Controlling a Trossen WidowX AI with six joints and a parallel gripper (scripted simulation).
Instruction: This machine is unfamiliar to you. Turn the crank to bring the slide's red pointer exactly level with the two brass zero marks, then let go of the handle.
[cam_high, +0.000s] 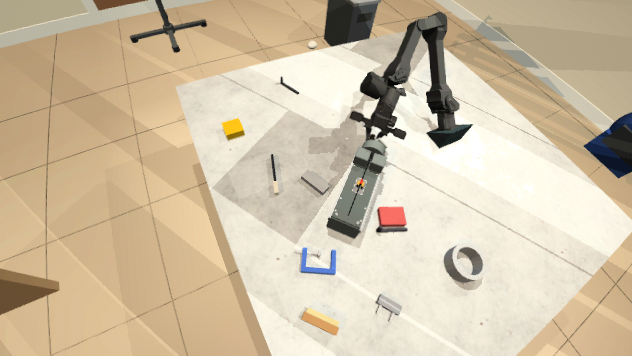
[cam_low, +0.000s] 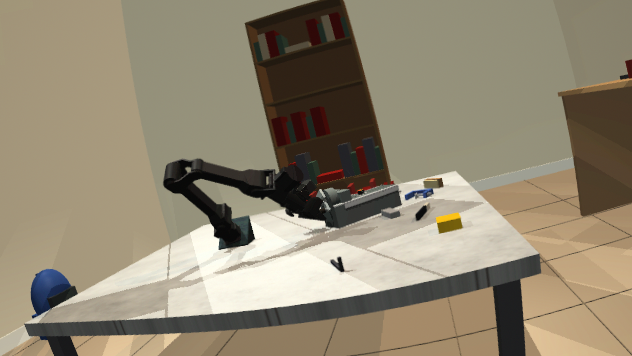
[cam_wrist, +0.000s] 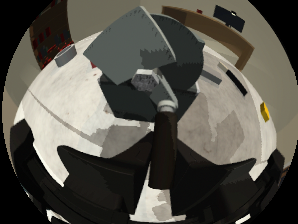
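Right now my gripper tip is 3 cm below the crank handle, 1 cm to the left of it and 1 cm past it. From my gripper tip the other things lie so: grey block: 21 cm ahead, 3 cm below; red pointer: 12 cm ahead, 10 cm to the left, 5 cm above; red block: 22 cm to the left, 7 cm ahead, 3 cm below.
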